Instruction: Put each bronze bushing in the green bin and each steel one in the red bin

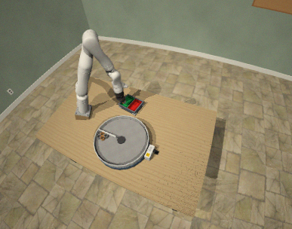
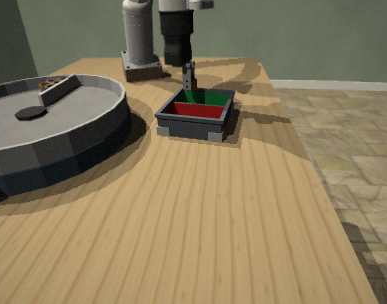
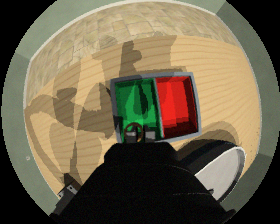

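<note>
My gripper is now 60 mm above the bin, 50 mm short of it and 30 mm to the right of it. Also, from my hand: grey turntable (310 mm to the right, 190 mm ahead, 30 mm below).
</note>
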